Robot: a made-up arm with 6 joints.
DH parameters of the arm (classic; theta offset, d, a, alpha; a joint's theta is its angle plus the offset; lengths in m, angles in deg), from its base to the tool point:
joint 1: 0 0.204 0 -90
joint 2: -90 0 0.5 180
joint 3: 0 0 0 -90
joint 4: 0 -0.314 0 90
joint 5: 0 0.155 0 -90
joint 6: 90 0 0 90
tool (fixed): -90 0 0 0
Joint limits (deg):
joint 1: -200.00..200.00
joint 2: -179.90..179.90
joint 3: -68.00..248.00
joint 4: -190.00..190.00
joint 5: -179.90..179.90
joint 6: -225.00..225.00
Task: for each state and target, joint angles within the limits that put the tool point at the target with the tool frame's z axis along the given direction. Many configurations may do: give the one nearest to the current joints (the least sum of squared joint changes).
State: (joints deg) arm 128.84 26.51 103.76 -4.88 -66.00 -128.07
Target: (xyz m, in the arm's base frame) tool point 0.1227 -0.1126 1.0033 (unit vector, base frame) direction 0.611 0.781 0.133
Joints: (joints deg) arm 87.96 2.43 131.66 -35.22 -59.27 -118.05
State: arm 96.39 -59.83 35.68 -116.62 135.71 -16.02
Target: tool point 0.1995 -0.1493 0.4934 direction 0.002 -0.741 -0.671
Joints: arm 149.70 -84.71 -14.63 -100.51 130.62 0.33
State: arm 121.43 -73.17 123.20 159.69 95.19 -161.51
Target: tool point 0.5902 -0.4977 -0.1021 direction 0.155 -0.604 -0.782
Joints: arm 148.27 -105.11 88.24 136.75 73.54 -130.10
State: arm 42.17 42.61 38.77 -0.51 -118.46 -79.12
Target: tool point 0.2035 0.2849 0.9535 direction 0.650 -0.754 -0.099
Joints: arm 79.41 18.70 70.51 17.68 -110.31 -119.52
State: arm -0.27 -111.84 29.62 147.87 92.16 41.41
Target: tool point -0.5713 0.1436 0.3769 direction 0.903 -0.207 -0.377
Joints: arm 0.55 -105.26 -6.93 164.10 34.03 25.89
